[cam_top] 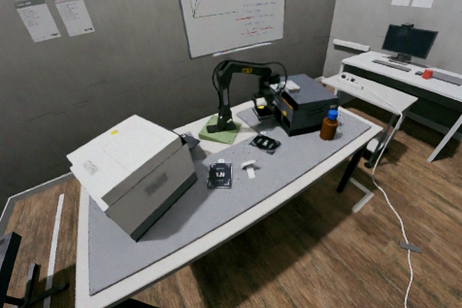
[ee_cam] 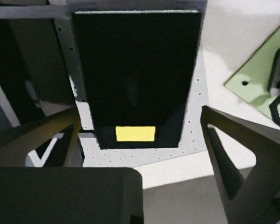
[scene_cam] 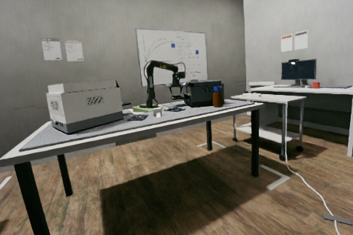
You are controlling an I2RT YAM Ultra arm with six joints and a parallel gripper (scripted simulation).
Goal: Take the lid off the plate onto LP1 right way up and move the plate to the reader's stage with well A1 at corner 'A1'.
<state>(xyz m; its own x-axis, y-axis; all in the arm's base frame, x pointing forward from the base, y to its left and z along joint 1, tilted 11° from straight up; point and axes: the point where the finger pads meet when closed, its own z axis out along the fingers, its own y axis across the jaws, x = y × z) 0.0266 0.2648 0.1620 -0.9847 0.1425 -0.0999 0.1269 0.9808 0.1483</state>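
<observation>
The black lid is 30 mm below my hand. Also, from my hand: plate (40 mm below); then brown capped bottle (310 mm ahead, 300 mm to the left, 20 mm below).
</observation>
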